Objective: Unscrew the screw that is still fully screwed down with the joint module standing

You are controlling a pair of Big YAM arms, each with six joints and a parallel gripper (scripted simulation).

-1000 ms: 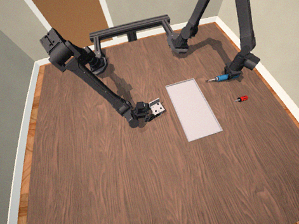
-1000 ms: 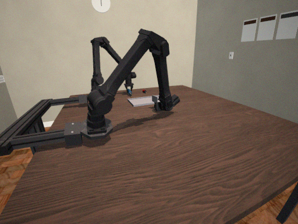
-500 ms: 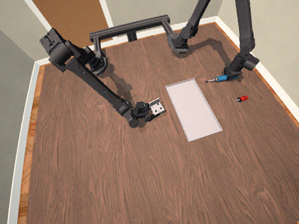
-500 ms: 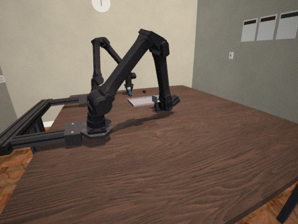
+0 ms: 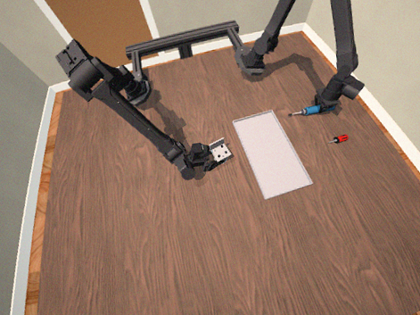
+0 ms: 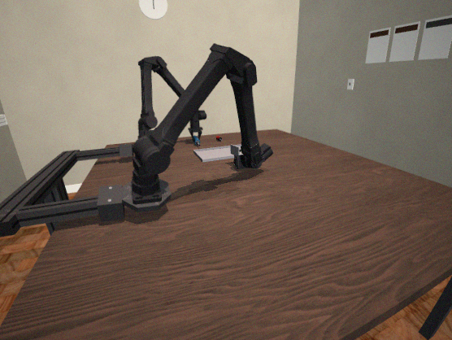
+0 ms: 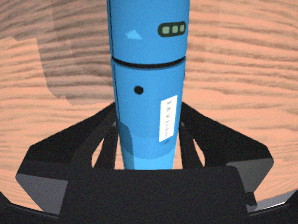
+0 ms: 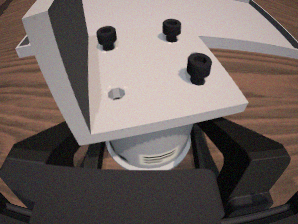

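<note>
The joint module body is 1 cm above my right hand. Round my right hand: bracket 5 cm above; flat tray 23 cm to the left, 3 cm ahead, 2 cm below; small red-handled screwdriver 57 cm to the left, 7 cm ahead, 1 cm below.
</note>
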